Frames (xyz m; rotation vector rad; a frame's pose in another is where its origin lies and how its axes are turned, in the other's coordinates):
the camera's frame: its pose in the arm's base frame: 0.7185 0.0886 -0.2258 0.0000 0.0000 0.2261
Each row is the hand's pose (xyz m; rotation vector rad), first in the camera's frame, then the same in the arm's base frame.
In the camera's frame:
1: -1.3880 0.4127 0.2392 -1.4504 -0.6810 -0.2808
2: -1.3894 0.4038 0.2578 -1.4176 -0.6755 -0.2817
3: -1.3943 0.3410 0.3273 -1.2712 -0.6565 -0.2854
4: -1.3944 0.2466 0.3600 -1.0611 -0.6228 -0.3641
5: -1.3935 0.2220 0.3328 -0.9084 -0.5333 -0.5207
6: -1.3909 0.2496 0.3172 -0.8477 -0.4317 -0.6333
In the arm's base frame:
1: -0.7267 0.1796 0.0134 -1.3591 -0.8371 -0.1051
2: -0.7261 0.1706 0.0320 -1.3273 -0.8280 -0.1039
3: -0.7168 0.1083 0.1015 -1.1846 -0.7927 -0.0991
4: -0.6957 0.0163 0.1342 -0.9790 -0.7347 -0.1671
5: -0.6893 -0.0074 0.1070 -0.8357 -0.6273 -0.3158
6: -0.6930 0.0200 0.0914 -0.7856 -0.5193 -0.4244

